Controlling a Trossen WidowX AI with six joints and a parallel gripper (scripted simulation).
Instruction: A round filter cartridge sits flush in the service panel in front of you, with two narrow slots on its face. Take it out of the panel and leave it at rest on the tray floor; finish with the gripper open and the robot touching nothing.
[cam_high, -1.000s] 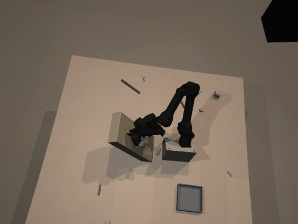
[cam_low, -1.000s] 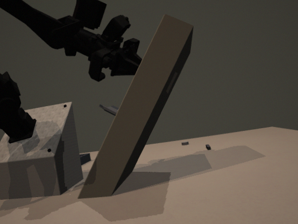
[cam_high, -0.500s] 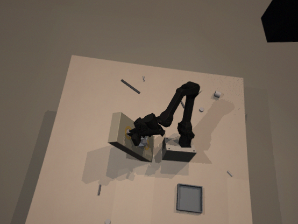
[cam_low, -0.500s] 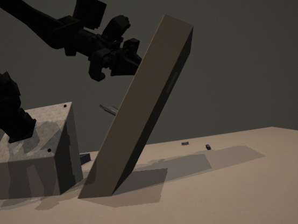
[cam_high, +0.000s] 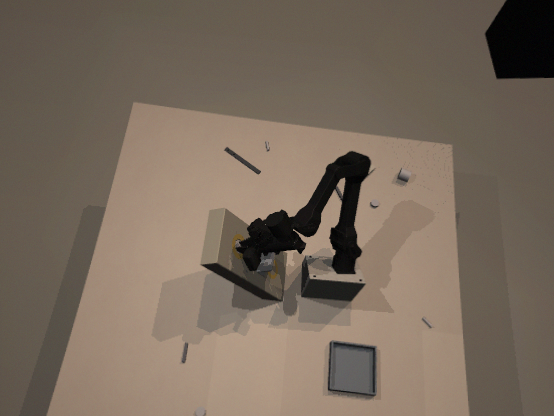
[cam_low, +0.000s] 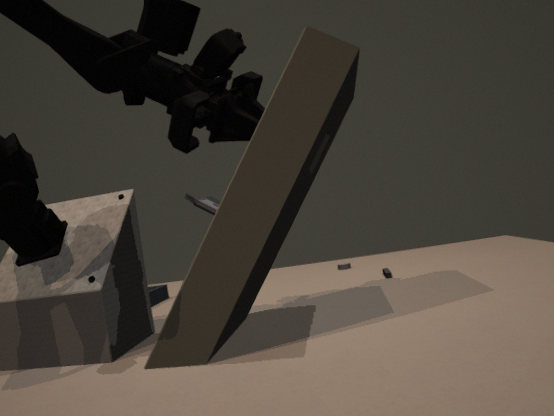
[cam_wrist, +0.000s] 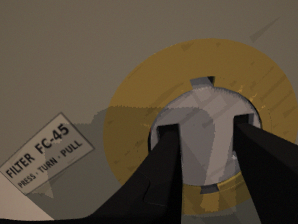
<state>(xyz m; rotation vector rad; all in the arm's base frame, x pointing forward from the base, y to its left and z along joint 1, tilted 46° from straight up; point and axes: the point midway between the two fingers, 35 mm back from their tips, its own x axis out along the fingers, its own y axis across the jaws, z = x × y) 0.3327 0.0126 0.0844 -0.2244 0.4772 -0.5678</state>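
My gripper tip is now 10 mm short of the round filter cartridge and 10 mm above it. Also, from my gripper tip: grey shelf 90 mm behind, 10 mm to the left, 100 mm below; then grey framed tray 370 mm behind, 350 mm to the left, 230 mm below; then service panel 40 mm behind, 10 mm to the left, 80 mm below.
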